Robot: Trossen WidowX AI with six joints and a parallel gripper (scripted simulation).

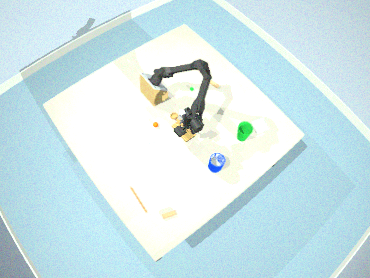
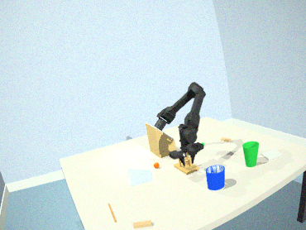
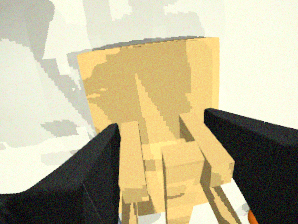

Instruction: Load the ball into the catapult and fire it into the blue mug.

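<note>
Now: gripper tip 16 cm past the orange ball, 13 cm to the left of it and 2 cm above it. The rest, counted from my gripper tip: small green ball (26 cm behind, 23 cm to the left, 2 cm below); blue mug (27 cm ahead, 1 cm to the left); wooden catapult (7 cm behind, 2 cm to the left, 2 cm above).
</note>
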